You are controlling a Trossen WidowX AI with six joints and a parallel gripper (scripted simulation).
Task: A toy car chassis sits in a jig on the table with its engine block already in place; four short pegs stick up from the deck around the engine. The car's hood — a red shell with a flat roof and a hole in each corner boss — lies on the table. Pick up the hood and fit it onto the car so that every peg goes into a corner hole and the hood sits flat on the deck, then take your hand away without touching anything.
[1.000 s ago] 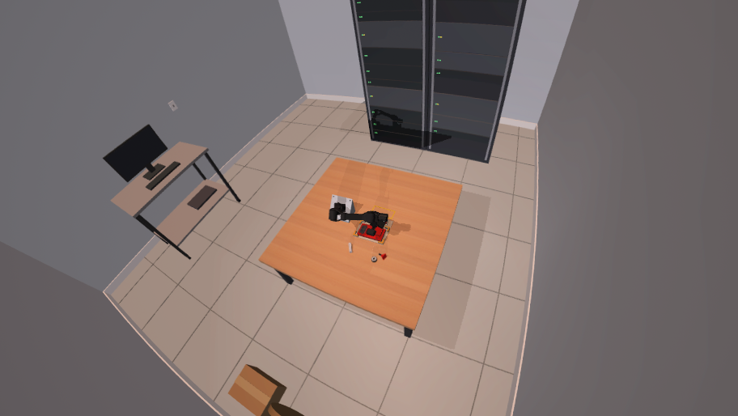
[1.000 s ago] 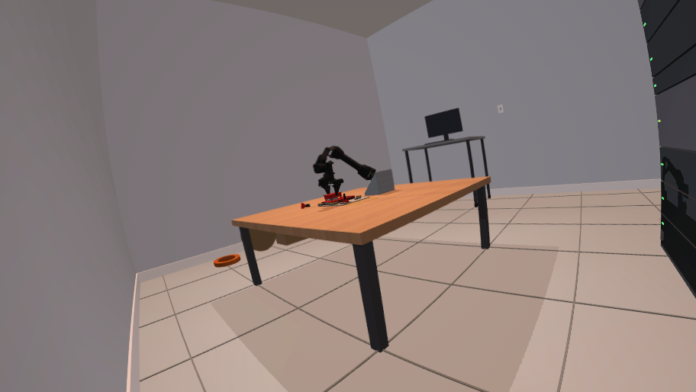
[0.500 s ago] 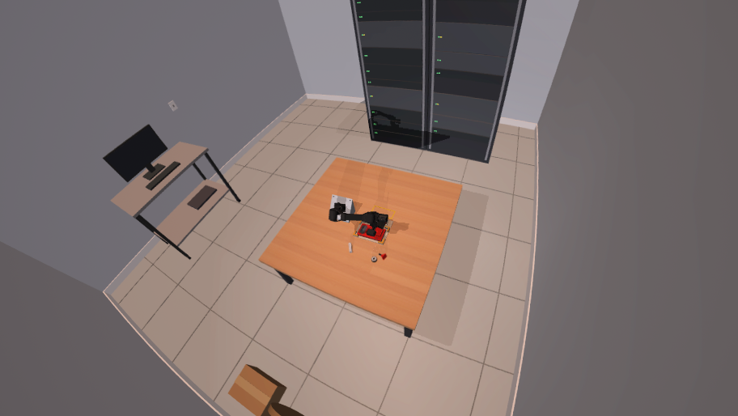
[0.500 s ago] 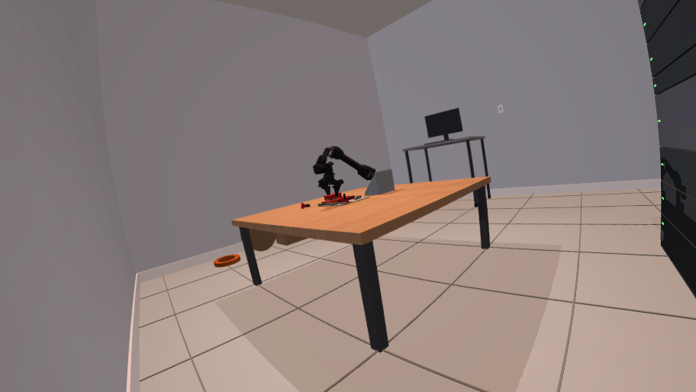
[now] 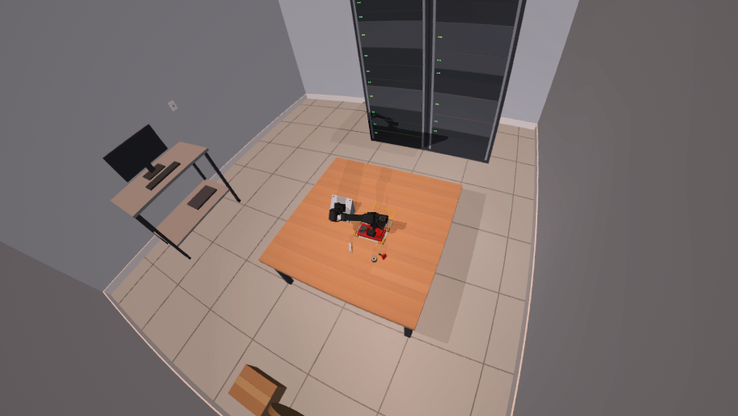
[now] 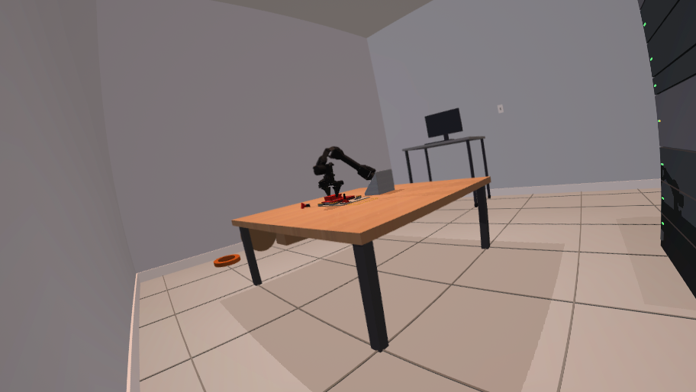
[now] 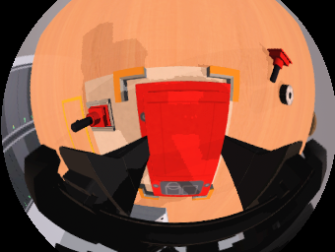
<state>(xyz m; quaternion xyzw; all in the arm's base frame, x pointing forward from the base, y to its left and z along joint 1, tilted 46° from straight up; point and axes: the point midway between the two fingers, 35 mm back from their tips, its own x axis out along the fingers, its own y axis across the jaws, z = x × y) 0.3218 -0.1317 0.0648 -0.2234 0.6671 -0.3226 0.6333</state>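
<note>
Right now my gripper tip is 10 mm below the red hood. From my gripper tip the other things lie so: white piece (160 mm behind, 160 mm to the right, 30 mm below); then wheel (40 mm ahead, 220 mm to the right, 30 mm below).
</note>
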